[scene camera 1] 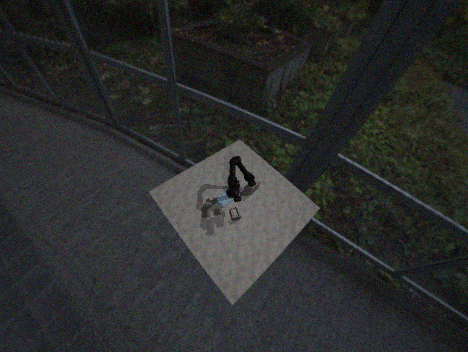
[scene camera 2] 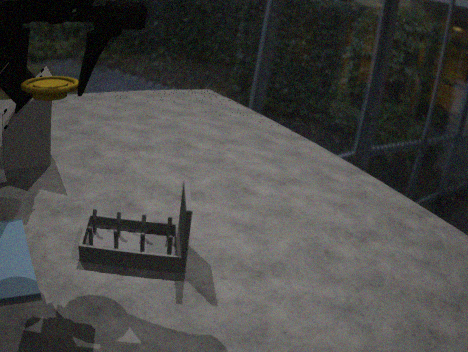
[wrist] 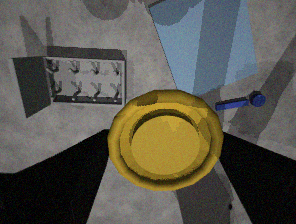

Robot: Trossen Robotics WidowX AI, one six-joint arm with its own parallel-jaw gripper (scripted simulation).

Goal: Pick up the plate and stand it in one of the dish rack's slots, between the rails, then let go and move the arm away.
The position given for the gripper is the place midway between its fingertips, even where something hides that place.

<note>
The gripper (scene camera 2: 49, 94) carries a yellow plate (scene camera 2: 51, 88). Further things: a grey dish rack (scene camera 2: 143, 244).
The yellow plate also shows in the wrist view (wrist: 164, 140). The grey dish rack also shows in the wrist view (wrist: 40, 81). The gripper also shows in the wrist view (wrist: 163, 136).
</note>
